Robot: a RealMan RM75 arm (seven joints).
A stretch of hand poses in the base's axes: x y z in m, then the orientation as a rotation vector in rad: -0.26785, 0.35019, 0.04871, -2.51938, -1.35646, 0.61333; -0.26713, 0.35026, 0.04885, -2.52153, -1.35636, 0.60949; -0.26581, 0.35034, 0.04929, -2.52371, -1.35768, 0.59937; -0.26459, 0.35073, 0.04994, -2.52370, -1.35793, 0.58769; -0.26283, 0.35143, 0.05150, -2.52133, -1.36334, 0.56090; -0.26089, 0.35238, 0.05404, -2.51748, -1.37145, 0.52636; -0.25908, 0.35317, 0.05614, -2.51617, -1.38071, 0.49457; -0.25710, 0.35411, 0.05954, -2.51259, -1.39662, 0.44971; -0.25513, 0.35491, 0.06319, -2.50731, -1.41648, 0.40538
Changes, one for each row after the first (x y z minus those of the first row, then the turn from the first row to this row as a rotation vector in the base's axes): 0.00072, 0.00007, 0.00014, 0.00023, -0.00296, -0.00082; 0.00204, 0.00015, 0.00058, 0.00311, -0.00942, -0.00139; 0.00326, 0.00054, 0.00123, 0.00861, -0.01527, -0.00254; 0.00502, 0.00124, 0.00279, 0.02179, -0.02890, -0.00153; 0.00696, 0.00219, 0.00533, 0.03886, -0.04660, 0.00072; 0.00877, 0.00298, 0.00743, 0.05215, -0.06470, 0.00376; 0.01075, 0.00392, 0.01083, 0.07107, -0.09047, 0.01037; 0.01272, 0.00472, 0.01448, 0.08947, -0.11656, 0.02012
